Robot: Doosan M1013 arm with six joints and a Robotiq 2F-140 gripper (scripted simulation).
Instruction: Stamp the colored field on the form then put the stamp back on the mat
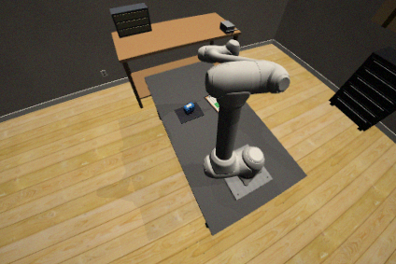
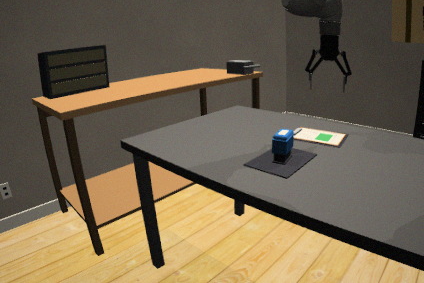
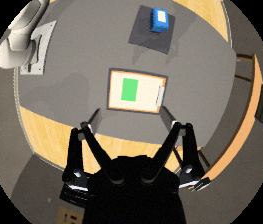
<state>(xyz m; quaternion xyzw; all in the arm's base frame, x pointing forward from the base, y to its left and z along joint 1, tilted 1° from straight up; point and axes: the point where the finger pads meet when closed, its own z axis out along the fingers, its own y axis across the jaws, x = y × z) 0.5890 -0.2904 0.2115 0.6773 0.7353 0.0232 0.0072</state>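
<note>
Right now the blue stamp is 9 cm ahead of my hand, 30 cm to the left of it and 17 cm below it. Round my hand: dark mat 9 cm ahead, 30 cm to the left, 22 cm below; form 4 cm ahead, 21 cm below.
</note>
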